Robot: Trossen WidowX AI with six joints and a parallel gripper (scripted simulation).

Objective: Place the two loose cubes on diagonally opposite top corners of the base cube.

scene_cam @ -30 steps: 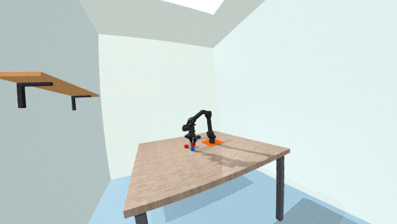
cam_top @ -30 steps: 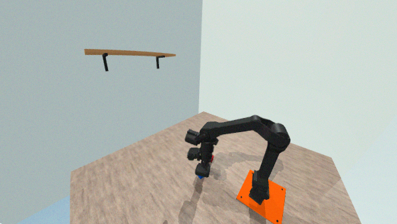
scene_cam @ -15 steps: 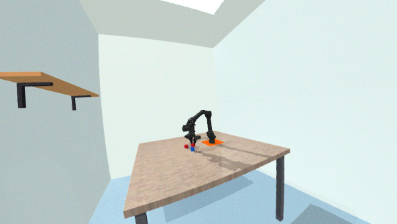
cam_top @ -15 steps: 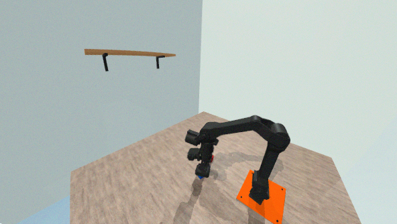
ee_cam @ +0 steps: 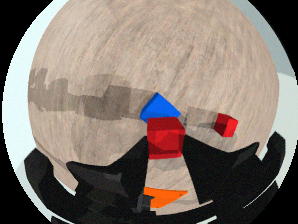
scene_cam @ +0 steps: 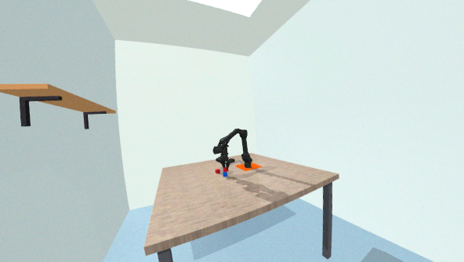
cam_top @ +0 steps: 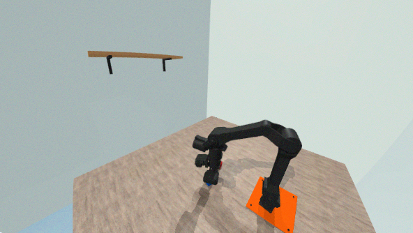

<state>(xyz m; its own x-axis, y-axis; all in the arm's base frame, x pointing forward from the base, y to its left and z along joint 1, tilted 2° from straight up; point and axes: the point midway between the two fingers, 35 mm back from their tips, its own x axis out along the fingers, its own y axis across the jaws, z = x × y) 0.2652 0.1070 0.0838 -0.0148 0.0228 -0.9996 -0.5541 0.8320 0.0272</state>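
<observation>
Now: gripper tip 40 mm above the blue cube, 10 mm to the right of it and 10 mm short of it.
</observation>
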